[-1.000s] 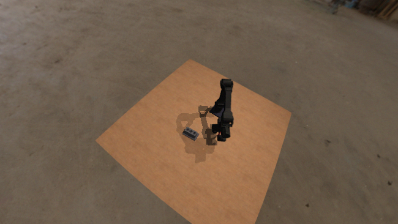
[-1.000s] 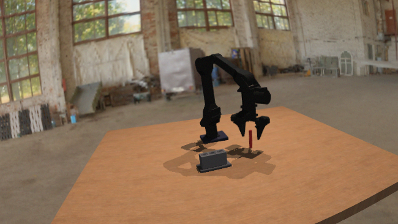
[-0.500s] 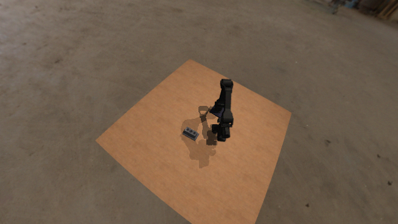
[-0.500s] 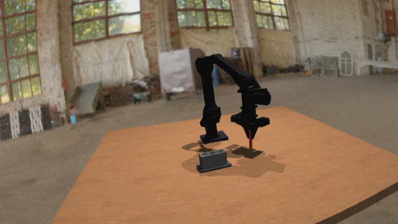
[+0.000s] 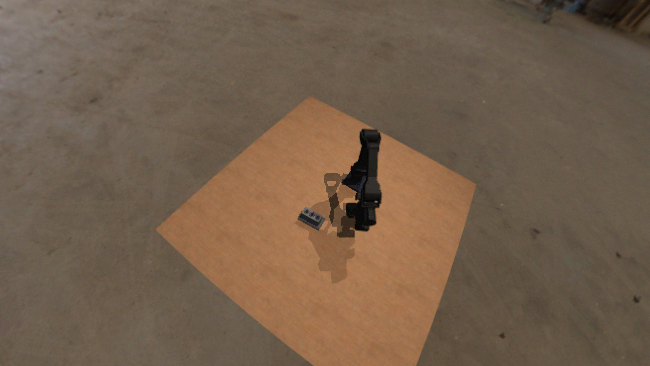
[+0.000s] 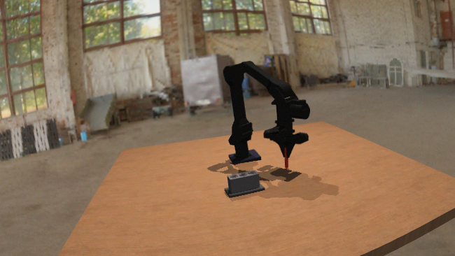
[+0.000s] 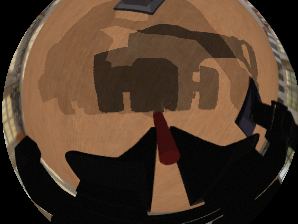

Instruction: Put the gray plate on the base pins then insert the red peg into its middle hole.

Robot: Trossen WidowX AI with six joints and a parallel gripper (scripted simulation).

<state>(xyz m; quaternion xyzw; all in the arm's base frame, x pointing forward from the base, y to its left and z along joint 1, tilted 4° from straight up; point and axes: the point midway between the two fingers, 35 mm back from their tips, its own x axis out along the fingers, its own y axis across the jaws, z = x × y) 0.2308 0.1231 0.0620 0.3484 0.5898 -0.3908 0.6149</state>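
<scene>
Now: the gray plate 110 mm ahead of my gripper tip and 200 mm to the right of it. Also, from my gripper tip: dark base: 110 mm ahead, 200 mm to the right, 40 mm below; then red peg: right at my gripper tip.
</scene>
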